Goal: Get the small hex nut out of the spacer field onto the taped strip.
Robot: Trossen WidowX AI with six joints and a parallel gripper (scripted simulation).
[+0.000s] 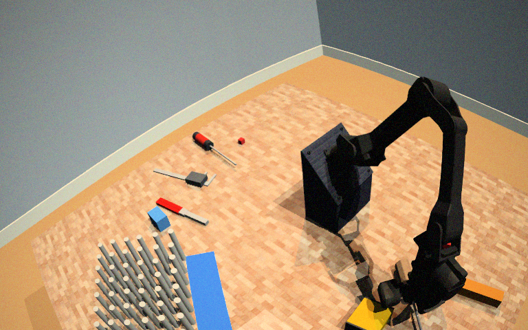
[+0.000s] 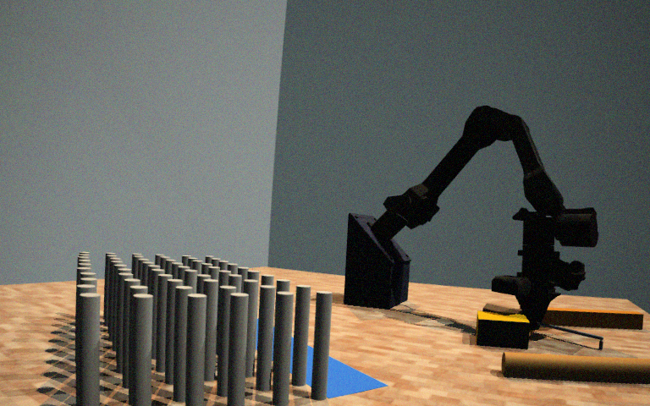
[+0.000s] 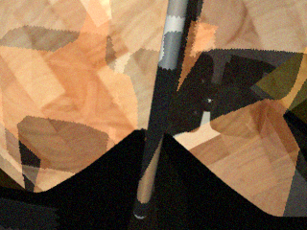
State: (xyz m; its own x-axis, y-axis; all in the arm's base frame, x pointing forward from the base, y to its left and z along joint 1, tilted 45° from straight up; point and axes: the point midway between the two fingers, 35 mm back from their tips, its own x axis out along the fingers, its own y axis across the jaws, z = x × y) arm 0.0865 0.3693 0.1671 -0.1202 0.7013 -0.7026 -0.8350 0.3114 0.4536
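Right now the hook tool is 30 mm to the left of my gripper tip, 20 mm ahead of it and 10 mm above it. The rest, counted from my gripper tip: orange bar (120 mm behind, 90 mm to the left, 10 mm above); then blue taped strip (350 mm ahead, 310 mm to the right); then yellow block (110 mm ahead, 40 mm to the right, 20 mm above).
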